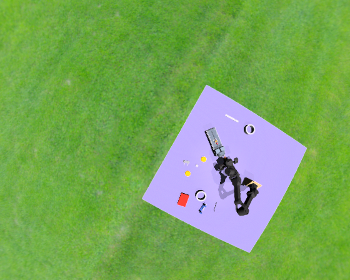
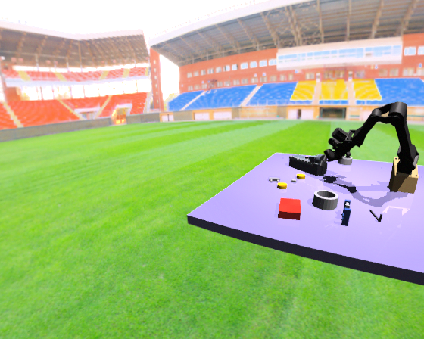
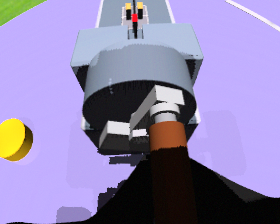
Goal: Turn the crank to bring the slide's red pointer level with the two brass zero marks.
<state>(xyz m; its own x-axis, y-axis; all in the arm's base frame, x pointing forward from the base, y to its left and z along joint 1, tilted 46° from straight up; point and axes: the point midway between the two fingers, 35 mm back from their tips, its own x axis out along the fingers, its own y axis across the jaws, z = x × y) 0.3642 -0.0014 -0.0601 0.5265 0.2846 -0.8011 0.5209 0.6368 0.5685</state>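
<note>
Right now my gripper tip is 30 mm below the brown crank handle, 10 mm to the right of it and 10 mm past it. The rest, counted from my gripper tip: red pointer (130 mm ahead, 70 mm to the right, 10 mm below); white bar (370 mm to the right, 120 mm ahead, 90 mm below); small grey bracket (250 mm ahead, 240 mm to the left, 80 mm below).
</note>
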